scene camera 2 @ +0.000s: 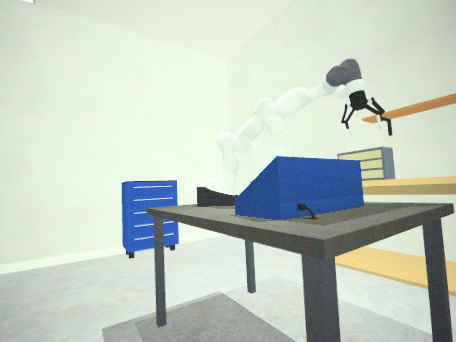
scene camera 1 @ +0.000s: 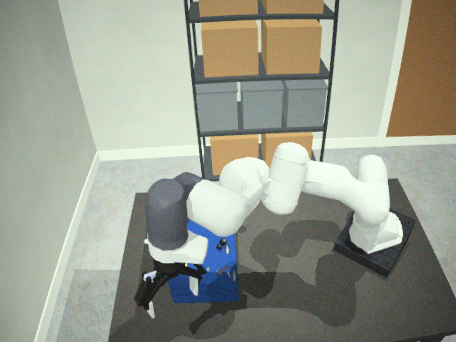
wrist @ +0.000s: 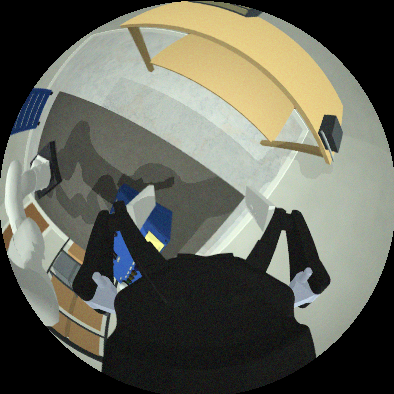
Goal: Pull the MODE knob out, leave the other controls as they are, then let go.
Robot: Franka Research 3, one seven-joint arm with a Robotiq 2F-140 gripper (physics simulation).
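A blue control box (scene camera 1: 220, 295) (scene camera 2: 320, 185) (wrist: 162, 220) with a sloping face stands on the dark table (scene camera 1: 295, 300) (scene camera 2: 240, 227) (wrist: 215, 210). Small black knobs (scene camera 1: 221, 244) and pale controls (scene camera 1: 232, 272) show on its face in scene camera 1. The labels are too small to read, so I cannot tell which is the MODE knob or how far out it stands. The arm hides part of the face. My gripper (scene camera 1: 172, 298) (scene camera 2: 370, 131) (wrist: 199, 194) is wide open and empty, high above and to one side of the box, touching nothing.
The arm's black base plate (scene camera 1: 375, 265) (scene camera 2: 215, 197) stands on the table away from the box. A black cable (scene camera 2: 308, 210) leaves the box's back. Beyond the table are a shelf rack (scene camera 1: 265, 132), a wooden bench (wrist: 280, 55) and a blue drawer cabinet (scene camera 2: 150, 217) (wrist: 31, 112).
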